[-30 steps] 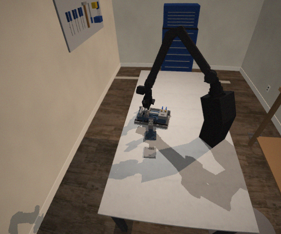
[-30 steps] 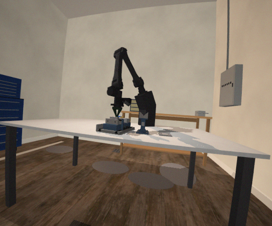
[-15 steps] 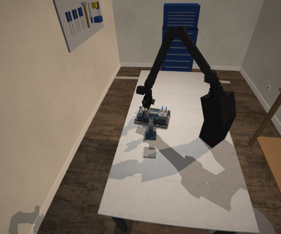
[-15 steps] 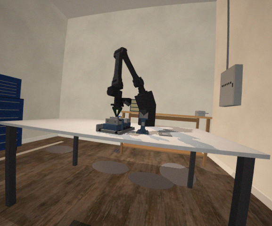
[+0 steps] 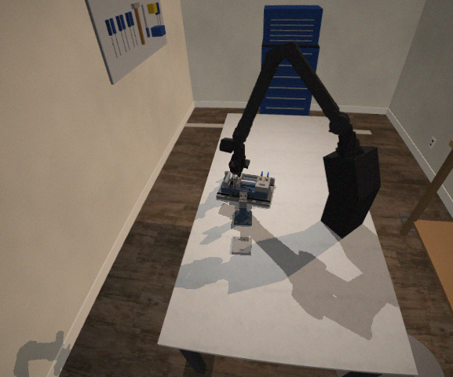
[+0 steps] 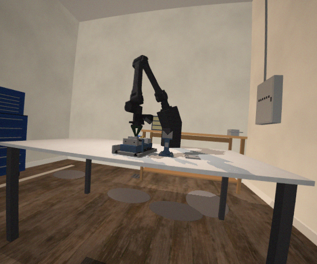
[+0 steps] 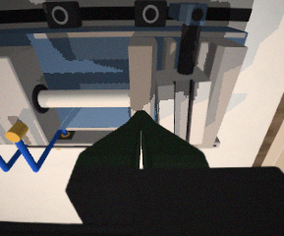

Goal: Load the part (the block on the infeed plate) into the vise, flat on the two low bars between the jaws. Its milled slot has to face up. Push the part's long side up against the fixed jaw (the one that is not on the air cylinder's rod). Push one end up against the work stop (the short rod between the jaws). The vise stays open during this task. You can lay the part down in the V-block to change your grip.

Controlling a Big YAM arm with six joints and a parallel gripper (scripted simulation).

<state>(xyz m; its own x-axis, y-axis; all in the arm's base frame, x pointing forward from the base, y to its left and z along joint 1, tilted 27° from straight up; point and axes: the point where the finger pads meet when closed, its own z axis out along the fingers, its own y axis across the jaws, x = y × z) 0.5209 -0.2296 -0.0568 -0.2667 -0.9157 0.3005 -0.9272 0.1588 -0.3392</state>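
Right now my hand is 30 mm short of the part, 10 mm to the left of it and 10 mm above it. From my hand the other things lie so: moving jaw 40 mm below; air cylinder rod 50 mm behind, 40 mm below, 20 mm to the left; work stop rod 50 mm ahead, 40 mm to the left, 30 mm below.
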